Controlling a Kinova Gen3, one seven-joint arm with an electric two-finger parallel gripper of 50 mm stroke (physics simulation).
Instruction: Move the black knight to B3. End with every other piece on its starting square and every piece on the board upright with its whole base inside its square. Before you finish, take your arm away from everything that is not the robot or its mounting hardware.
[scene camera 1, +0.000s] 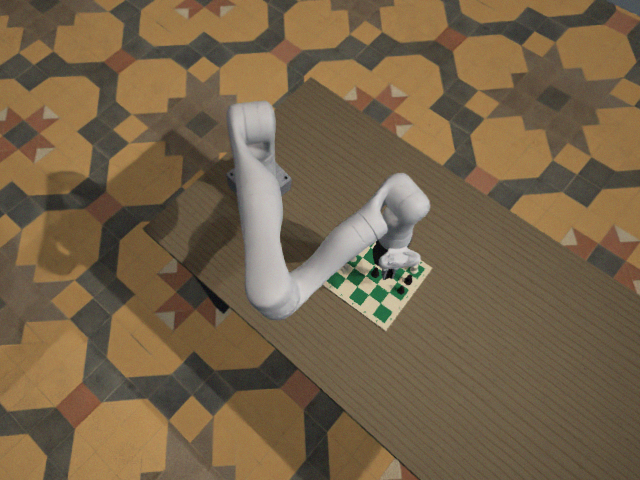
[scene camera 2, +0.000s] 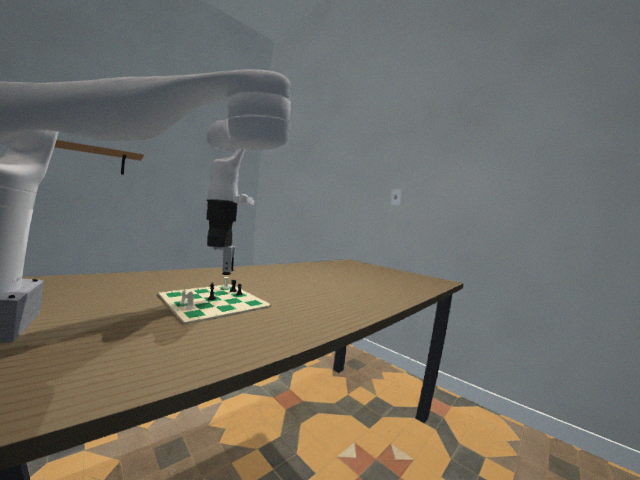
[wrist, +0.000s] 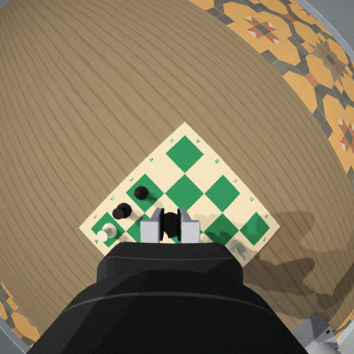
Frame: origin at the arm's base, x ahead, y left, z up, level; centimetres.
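Where they show: gripper, fingertip midpoint: (scene camera 1: 387, 275) (scene camera 2: 228, 271).
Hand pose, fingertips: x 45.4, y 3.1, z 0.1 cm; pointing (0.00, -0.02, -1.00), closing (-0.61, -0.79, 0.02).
Observation:
Things, the pixels of their centre, and the offset from my fingertips. Level surfaces: height alone.
- cream board, body centre: (scene camera 1: 375, 275) (scene camera 2: 212, 300) dy +0.4, dx -3.7, dz -7.6 cm
- black pawn, body centre: (scene camera 1: 401, 289) (scene camera 2: 239, 289) dy +1.7, dx +4.1, dz -5.7 cm
- white piece, body centre: (scene camera 1: 414, 267) (scene camera 2: 226, 283) dy +8.6, dx +2.7, dz -5.7 cm
- tall black piece, body centre: (scene camera 1: 375, 271) (scene camera 2: 212, 290) dy +0.5, dx -4.0, dz -5.1 cm
- long wooden table, surface height: dz -8.0 cm
My gripper (scene camera 1: 387, 274) (scene camera 2: 226, 272) (wrist: 170, 219) is shut on the black knight (wrist: 171, 224), whose dark shape shows between the fingers. It is high above the green and cream board (scene camera 1: 382, 293) (scene camera 2: 227, 308) (wrist: 184, 192). In the wrist view the fingers overlap the B3 and C3 area; the exact square beneath is unclear. A black pawn (scene camera 1: 401, 290) (scene camera 2: 239, 289) (wrist: 141, 193) stands on A3. Another black piece (scene camera 1: 408, 279) (scene camera 2: 233, 286) (wrist: 121, 211) stands on A2. A white piece (scene camera 1: 414, 269) (scene camera 2: 225, 282) (wrist: 108, 232) stands on A1. The knight's base is hidden.
A tall black piece (scene camera 1: 375, 271) (scene camera 2: 211, 292) stands upright near the board's middle. White pieces (scene camera 2: 190, 300) (wrist: 240, 248) stand towards the arm's side of the board. The board lies on a long wooden table (scene camera 1: 465, 330) (scene camera 2: 310, 294) (wrist: 90, 100). The forearm (scene camera 1: 336, 253) reaches over it.

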